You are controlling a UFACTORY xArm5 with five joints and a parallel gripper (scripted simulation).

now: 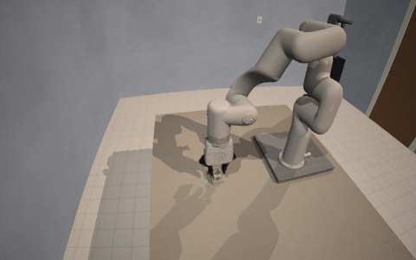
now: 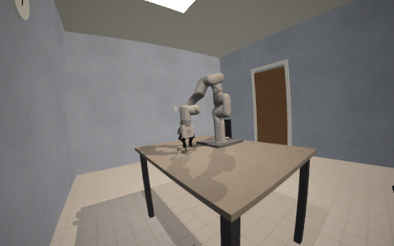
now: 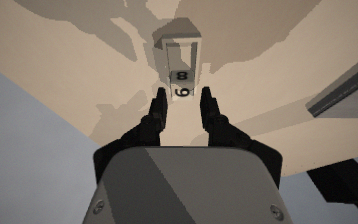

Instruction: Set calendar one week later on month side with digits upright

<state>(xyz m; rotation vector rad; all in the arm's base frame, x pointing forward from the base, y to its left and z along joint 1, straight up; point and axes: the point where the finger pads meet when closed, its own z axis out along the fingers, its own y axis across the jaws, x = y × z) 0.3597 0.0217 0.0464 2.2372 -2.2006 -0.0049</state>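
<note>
The calendar tray is 6 cm below my hand and 2 cm to the right of it.
</note>
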